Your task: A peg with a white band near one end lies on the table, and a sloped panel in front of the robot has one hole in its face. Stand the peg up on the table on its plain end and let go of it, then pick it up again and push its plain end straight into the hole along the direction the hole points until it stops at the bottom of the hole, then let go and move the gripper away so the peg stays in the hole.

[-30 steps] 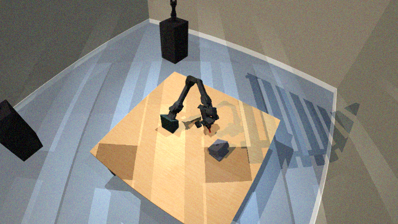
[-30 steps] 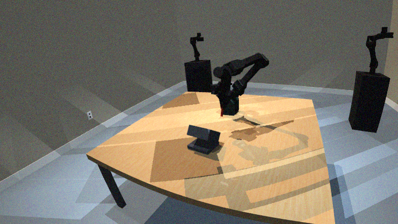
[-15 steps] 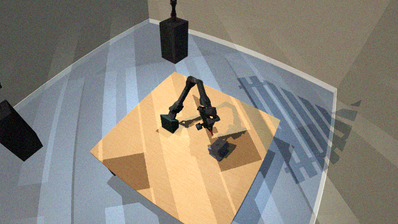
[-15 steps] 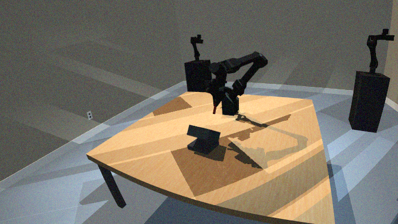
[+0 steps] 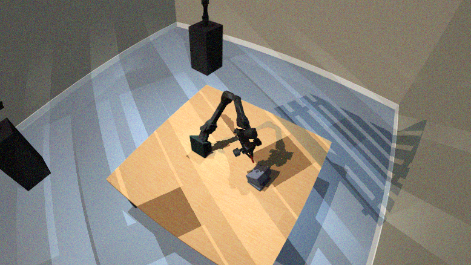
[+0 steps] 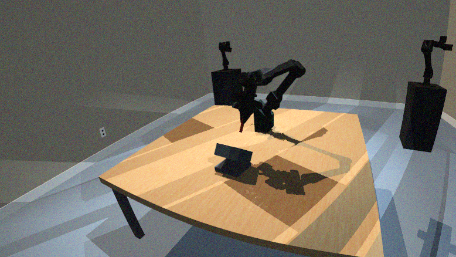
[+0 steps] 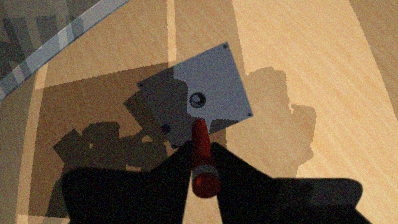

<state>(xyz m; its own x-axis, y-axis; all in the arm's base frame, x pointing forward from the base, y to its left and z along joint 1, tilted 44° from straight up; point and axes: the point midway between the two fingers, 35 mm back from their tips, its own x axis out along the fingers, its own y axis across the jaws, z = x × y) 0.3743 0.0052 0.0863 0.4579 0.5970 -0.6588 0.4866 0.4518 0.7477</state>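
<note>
My gripper tip is now 80 mm short of the grey sloped panel, 10 mm to the left of it and 110 mm above it. Round my gripper tip: red peg (10 mm behind, 10 mm above); dark panel base (100 mm ahead, 10 mm to the right, 180 mm below).
</note>
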